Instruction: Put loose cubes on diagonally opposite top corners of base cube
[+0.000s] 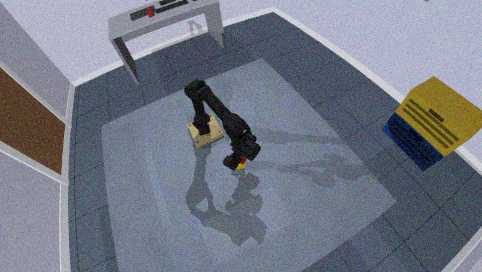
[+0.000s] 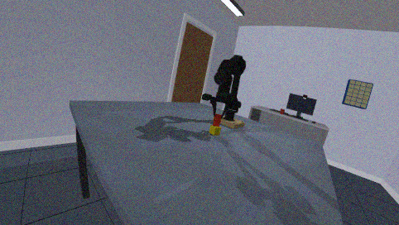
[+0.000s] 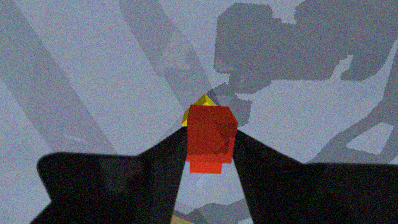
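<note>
Now: gripper tip 1 cm past the yellow cube, 1 cm to the left of it and 7 cm above it. From my gripper tip the other things lie so: red cube: right at my gripper tip.
</note>
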